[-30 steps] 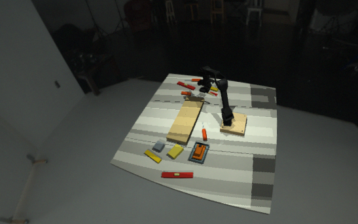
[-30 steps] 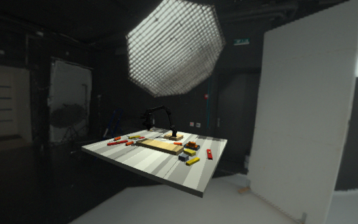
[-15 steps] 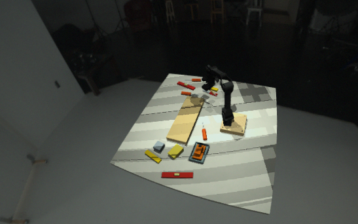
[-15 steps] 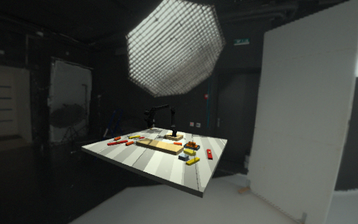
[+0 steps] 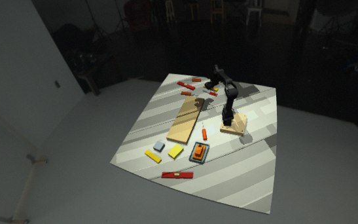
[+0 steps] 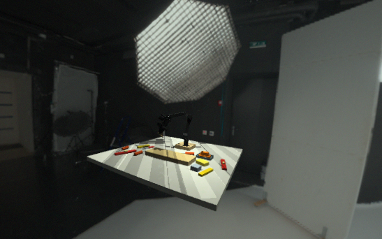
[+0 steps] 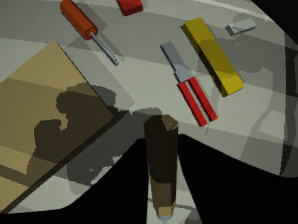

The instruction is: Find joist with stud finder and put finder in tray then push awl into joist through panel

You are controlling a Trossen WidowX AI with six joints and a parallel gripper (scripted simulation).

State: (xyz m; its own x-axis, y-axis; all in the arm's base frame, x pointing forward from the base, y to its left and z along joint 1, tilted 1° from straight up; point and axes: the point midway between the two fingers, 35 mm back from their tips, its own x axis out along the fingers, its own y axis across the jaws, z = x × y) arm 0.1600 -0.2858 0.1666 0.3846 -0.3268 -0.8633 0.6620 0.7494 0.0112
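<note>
Now: the awl 4 cm below my gripper tip, 3 cm to the left of it and 3 cm behind it. The rest, counted from my gripper tip: blue-grey tray 59 cm to the left, 17 cm below, 2 cm ahead; then stud finder 57 cm to the left, 14 cm below, 2 cm ahead; then yellow block 61 cm to the left, 21 cm ahead, 17 cm below.
</note>
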